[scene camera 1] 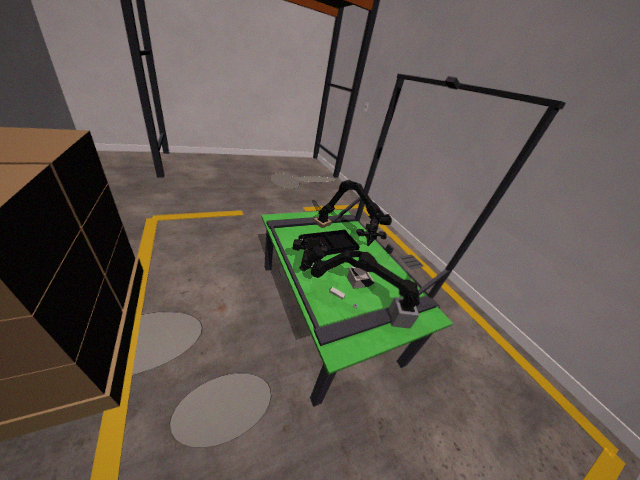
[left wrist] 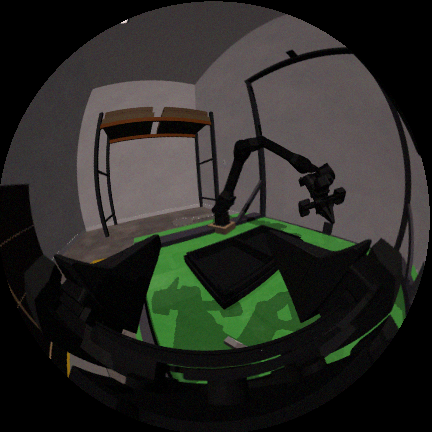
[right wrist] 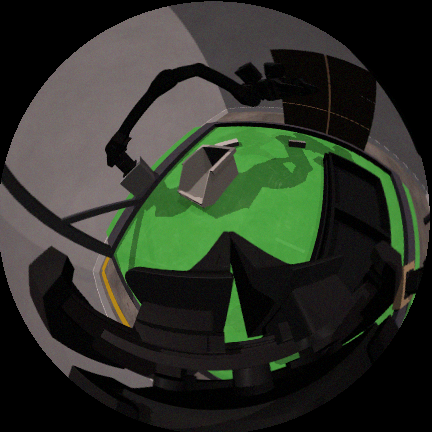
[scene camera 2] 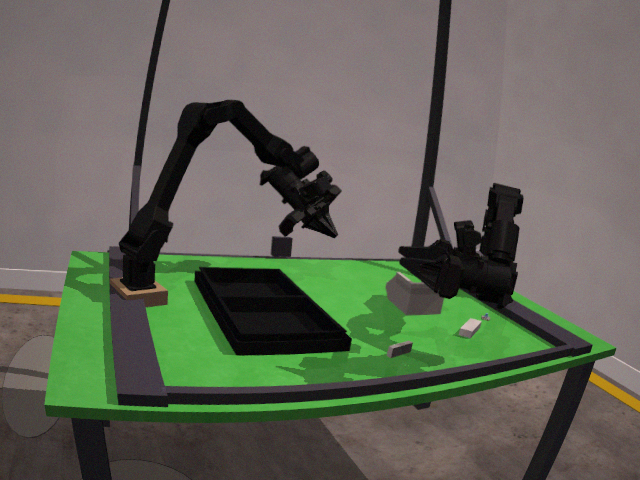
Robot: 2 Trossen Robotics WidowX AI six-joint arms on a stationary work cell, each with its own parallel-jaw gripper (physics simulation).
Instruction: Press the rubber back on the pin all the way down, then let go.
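Frame: origin at the left arm's base, x ahead, y left, z up, level; millimetres.
Seen in the pictures: left gripper, between the fingertips: point(left wrist: 213, 237) point(right wrist: 312, 89) point(scene camera 2: 399, 254); right gripper, between the fingertips: point(scene camera 1: 367, 245) point(left wrist: 333, 222) point(right wrist: 227, 236) point(scene camera 2: 336, 236); left arm's base, origin of its link: point(scene camera 1: 406, 306) point(right wrist: 129, 168); right arm's base, origin of its link: point(scene camera 1: 322, 220) point(left wrist: 221, 223) point(scene camera 2: 137, 284).
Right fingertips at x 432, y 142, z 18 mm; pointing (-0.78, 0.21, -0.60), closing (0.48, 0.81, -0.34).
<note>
Pixels of each thing's top centre, then the offset from my right fingertips to it. "spot": a spot on its surface instead.
- tiny bluish piece, centre of its top: point(scene camera 2: 486, 313) point(scene camera 1: 356, 304) dx -382, dy +85, dz -113 mm
- grey open box, a spot on its surface: point(scene camera 2: 416, 300) spot: dx -193, dy +111, dz -91 mm
- white block, centre of its top: point(scene camera 2: 471, 324) point(right wrist: 225, 142) point(scene camera 1: 337, 292) dx -318, dy +182, dz -109 mm
- small grey block, centre of its top: point(left wrist: 240, 346) point(scene camera 2: 401, 344) point(right wrist: 296, 140) dx -142, dy +336, dz -106 mm
- black two-part tray, centre of its top: point(scene camera 2: 263, 296) point(right wrist: 367, 221) point(left wrist: 251, 245) point(scene camera 1: 329, 239) dx +126, dy +224, dz -88 mm
A tiny bluish piece point(scene camera 1: 355, 305) point(scene camera 2: 485, 316) lies on the green table near the left arm's base; it is too small to tell whether it is the pin, its rubber back or both. My left gripper point(scene camera 2: 402, 256) point(left wrist: 213, 237) is open and empty, well above the table; in scene camera 2 it is left of the tiny piece and above the grey open box point(scene camera 1: 356, 280) point(scene camera 2: 416, 300) point(right wrist: 220, 182). My right gripper point(scene camera 2: 336, 236) point(left wrist: 333, 222) point(right wrist: 227, 236) is shut and empty, raised high beyond the tray. Neither gripper touches the tiny piece.
A white block point(scene camera 1: 337, 292) point(scene camera 2: 469, 328) lies beside the tiny piece. A small grey block point(scene camera 2: 400, 349) point(left wrist: 233, 342) point(right wrist: 297, 144) lies near the front edge. A black two-part tray point(scene camera 2: 294, 345) sits left of it in scene camera 2. Dark rails point(scene camera 2: 268, 395) border the table.
</note>
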